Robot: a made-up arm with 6 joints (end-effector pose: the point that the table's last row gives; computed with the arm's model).
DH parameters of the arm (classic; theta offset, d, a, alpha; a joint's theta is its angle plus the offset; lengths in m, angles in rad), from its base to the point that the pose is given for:
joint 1: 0 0.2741 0 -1.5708
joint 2: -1.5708 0 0.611 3.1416
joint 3: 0 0 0 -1.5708
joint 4: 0 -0.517 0 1.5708
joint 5: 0 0.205 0 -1.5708
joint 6: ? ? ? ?
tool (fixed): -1.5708 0 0 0
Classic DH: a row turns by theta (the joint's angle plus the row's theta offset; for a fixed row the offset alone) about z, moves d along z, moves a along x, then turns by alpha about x.
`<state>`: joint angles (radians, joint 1 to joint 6).
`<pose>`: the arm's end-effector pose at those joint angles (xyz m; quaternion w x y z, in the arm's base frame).
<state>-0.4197 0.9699 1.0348 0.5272 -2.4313 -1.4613</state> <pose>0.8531 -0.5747 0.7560 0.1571 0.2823 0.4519 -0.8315</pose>
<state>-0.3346 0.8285 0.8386 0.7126 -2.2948 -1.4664</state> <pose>0.8614 -0.4637 0.8264 0.2443 0.2231 0.3884 -0.8600</pose>
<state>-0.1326 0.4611 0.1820 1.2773 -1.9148 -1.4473</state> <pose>0.8078 -0.1676 0.8675 0.4903 -0.0464 0.2510 -0.8333</pose>
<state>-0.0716 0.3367 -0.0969 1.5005 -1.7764 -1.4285</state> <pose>0.7540 -0.0685 0.8192 0.5708 -0.1803 0.2226 -0.7695</pose>
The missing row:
joint 6: 1.5708 0 0 1.5708
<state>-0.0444 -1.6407 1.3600 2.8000 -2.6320 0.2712</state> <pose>-1.1213 0.2432 0.2360 0.2847 0.9027 -0.0083 -0.3226</pose>
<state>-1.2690 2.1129 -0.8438 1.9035 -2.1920 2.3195</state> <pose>0.0790 -0.0286 -0.3266 0.4740 -0.0269 0.2110 -0.8545</pose>
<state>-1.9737 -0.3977 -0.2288 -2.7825 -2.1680 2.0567</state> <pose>0.0648 -0.3375 0.8533 0.7067 -0.5181 -0.4817 0.0117</pose>
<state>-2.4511 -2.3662 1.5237 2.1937 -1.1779 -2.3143</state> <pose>0.6106 0.3494 -0.6360 0.0211 0.4769 0.5782 -0.6617</pose>
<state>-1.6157 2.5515 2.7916 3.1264 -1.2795 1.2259</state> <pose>0.1670 -0.8498 -0.1076 0.6901 0.1238 -0.7073 0.0903</pose>
